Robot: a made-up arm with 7 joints. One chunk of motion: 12 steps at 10 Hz.
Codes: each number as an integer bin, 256 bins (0 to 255) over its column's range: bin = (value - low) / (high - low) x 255, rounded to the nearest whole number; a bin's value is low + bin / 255 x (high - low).
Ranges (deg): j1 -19..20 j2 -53..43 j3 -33..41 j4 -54..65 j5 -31..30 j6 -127..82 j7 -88..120
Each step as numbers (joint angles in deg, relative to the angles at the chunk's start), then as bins.
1 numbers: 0.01 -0.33 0.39 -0.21 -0.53 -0.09 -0.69
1 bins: 124 140 115 115 127 155 107
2 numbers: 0.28 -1.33 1.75 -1.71 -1.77 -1.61 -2.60
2 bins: 126 137 120 112 122 153 105
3 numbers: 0.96 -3.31 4.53 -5.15 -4.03 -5.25 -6.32
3 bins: 131 132 129 105 113 149 100
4 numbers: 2.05 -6.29 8.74 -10.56 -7.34 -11.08 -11.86
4 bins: 138 124 144 93 99 141 93
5 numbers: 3.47 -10.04 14.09 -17.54 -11.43 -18.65 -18.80
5 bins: 147 114 162 78 82 132 85
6 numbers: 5.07 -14.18 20.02 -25.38 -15.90 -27.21 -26.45
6 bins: 157 103 183 61 63 122 75
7 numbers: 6.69 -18.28 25.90 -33.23 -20.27 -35.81 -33.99
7 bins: 168 92 203 45 45 111 66
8 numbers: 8.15 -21.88 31.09 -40.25 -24.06 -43.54 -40.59
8 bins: 178 83 221 29 29 102 58
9 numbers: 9.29 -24.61 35.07 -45.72 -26.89 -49.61 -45.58
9 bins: 185 75 235 18 17 94 52
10 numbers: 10.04 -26.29 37.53 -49.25 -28.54 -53.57 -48.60
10 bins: 190 71 243 10 10 90 48
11 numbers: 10.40 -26.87 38.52 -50.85 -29.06 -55.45 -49.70
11 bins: 192 69 246 7 8 87 47
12 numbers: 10.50 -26.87 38.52 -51.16 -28.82 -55.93 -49.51
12 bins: 193 69 246 6 9 87 47
